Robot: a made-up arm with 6 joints. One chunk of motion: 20 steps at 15 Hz.
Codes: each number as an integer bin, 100 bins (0 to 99) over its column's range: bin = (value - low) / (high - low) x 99, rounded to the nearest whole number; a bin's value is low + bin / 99 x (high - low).
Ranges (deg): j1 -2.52..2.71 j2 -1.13..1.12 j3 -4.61..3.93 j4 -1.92..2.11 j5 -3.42..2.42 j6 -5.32..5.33
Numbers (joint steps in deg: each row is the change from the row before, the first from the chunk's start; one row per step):
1: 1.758 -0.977 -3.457 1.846 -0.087 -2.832
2: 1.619 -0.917 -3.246 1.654 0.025 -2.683
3: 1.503 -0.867 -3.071 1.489 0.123 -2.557
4: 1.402 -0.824 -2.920 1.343 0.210 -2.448
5: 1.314 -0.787 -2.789 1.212 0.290 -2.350
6: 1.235 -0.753 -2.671 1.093 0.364 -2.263
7: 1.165 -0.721 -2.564 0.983 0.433 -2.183
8: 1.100 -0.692 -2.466 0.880 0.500 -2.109
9: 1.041 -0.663 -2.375 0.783 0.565 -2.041
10: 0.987 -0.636 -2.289 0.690 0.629 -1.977
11: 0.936 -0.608 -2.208 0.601 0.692 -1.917
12: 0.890 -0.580 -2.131 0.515 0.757 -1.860
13: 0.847 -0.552 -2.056 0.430 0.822 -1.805
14: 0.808 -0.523 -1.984 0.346 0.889 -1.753
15: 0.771 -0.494 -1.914 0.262 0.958 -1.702
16: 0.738 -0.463 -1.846 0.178 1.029 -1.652
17: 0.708 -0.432 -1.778 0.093 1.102 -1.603
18: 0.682 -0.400 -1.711 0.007 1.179 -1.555
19: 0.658 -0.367 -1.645 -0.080 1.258 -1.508
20: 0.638 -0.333 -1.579 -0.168 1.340 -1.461
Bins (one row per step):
1: 81 7 13 93 57 23
2: 78 9 16 88 58 25
3: 76 12 18 84 60 26
4: 74 13 20 80 62 27
5: 73 15 21 77 63 28
6: 71 17 22 74 64 28
7: 70 18 24 71 65 29
8: 69 19 25 69 66 30
9: 67 21 26 66 68 30
10: 66 22 27 64 69 31
11: 65 23 28 62 70 32
12: 65 24 29 60 71 32
13: 64 25 30 58 72 33
14: 63 27 30 56 73 33
15: 62 28 31 54 74 34
16: 62 29 32 52 75 34
17: 61 31 33 49 77 35
18: 61 32 34 47 78 35
19: 60 34 34 45 79 35
20: 60 35 35 43 81 36

